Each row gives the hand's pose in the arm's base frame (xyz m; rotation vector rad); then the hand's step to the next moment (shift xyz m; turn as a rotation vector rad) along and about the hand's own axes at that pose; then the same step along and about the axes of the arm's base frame.
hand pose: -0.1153 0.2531 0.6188 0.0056 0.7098 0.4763
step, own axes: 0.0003 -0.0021 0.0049 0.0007 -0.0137 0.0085
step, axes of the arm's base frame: 0.0042 -0.0010 0.0032 0.0115 -0.0106 0.0038
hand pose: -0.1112 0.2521 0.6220 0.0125 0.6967 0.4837
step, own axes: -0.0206 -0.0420 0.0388 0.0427 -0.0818 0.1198
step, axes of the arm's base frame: 0.0282 -0.0405 0.0354 0.1370 -0.0367 0.0524
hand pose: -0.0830 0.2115 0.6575 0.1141 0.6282 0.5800
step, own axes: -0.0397 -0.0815 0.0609 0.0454 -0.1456 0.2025
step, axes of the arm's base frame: 0.0484 -0.0854 0.0478 0.2176 -0.0827 0.1005
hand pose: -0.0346 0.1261 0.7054 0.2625 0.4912 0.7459
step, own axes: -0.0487 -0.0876 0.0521 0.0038 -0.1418 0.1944
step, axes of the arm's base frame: 0.0472 -0.0993 0.0260 0.1850 -0.1088 0.1089
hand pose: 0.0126 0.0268 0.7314 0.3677 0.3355 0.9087
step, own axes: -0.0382 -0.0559 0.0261 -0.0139 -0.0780 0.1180
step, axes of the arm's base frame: 0.0285 -0.0667 0.0031 0.0974 -0.0746 0.0717
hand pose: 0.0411 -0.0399 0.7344 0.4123 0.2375 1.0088
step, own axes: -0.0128 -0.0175 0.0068 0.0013 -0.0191 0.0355
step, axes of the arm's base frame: 0.0094 -0.0206 -0.0015 0.0288 -0.0157 0.0235
